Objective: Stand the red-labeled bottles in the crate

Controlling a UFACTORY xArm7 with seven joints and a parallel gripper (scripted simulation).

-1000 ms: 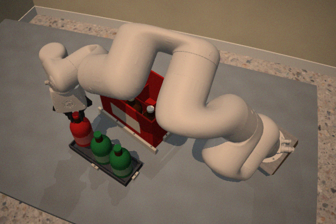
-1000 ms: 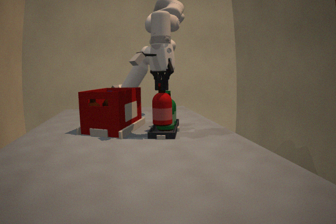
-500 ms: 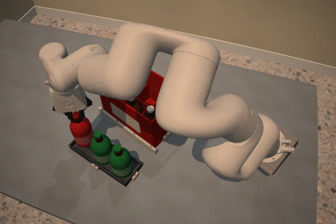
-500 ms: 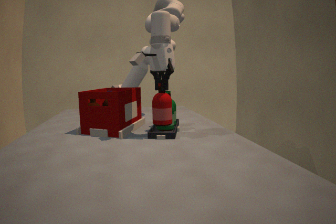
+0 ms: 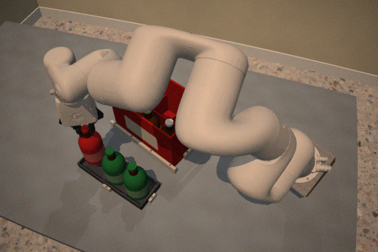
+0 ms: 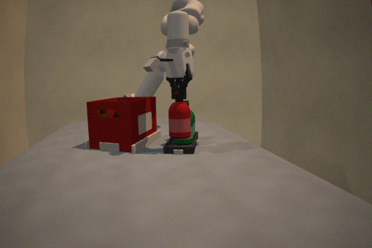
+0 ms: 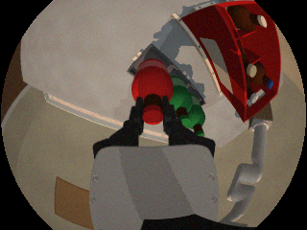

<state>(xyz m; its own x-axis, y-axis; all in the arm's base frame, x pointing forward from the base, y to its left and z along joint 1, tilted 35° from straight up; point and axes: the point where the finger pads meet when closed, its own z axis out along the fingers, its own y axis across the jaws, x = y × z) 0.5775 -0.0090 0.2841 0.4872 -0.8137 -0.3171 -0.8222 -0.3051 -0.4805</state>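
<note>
My hand is 70 mm above the red-labeled bottle. Round my hand: tray: 90 mm behind, 20 mm to the left, 180 mm below; crate: 150 mm behind, 200 mm to the right, 110 mm below.
</note>
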